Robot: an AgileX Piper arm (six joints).
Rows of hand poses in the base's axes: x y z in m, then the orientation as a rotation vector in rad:
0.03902, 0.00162, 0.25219, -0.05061, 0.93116, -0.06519
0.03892, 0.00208, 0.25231, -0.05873, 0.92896, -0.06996
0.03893, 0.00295, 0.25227, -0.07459, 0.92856, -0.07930
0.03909, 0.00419, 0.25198, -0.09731, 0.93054, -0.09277
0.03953, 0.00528, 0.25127, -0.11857, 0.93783, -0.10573
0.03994, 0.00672, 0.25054, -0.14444, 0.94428, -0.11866
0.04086, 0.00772, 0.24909, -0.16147, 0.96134, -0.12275
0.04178, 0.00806, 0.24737, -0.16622, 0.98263, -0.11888
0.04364, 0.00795, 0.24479, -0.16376, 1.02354, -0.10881
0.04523, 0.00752, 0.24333, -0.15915, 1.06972, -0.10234
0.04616, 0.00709, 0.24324, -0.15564, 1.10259, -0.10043
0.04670, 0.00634, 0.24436, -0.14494, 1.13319, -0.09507
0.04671, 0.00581, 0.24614, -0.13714, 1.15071, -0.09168
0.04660, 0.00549, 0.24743, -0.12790, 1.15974, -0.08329
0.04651, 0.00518, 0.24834, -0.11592, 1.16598, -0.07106
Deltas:
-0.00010, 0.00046, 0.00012, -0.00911, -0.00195, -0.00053
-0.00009, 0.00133, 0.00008, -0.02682, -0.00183, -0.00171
0.00007, 0.00257, -0.00021, -0.05217, 0.00098, -0.00357
0.00051, 0.00366, -0.00092, -0.07587, 0.00913, -0.00580
0.00092, 0.00510, -0.00165, -0.10351, 0.01677, -0.00599
0.00184, 0.00610, -0.00310, -0.11938, 0.03467, -0.00275
0.00276, 0.00644, -0.00482, -0.12111, 0.05619, 0.00190
0.00462, 0.00633, -0.00740, -0.11339, 0.09695, 0.00807
0.00621, 0.00590, -0.00886, -0.10529, 0.14285, 0.01001
0.00714, 0.00547, -0.00895, -0.10053, 0.17549, 0.00898
0.00768, 0.00472, -0.00783, -0.08830, 0.20553, 0.00791
0.00769, 0.00419, -0.00605, -0.07978, 0.22267, 0.00685
0.00758, 0.00387, -0.00476, -0.06816, 0.23133, 0.00971
0.00749, 0.00356, -0.00385, -0.05268, 0.23716, 0.01476

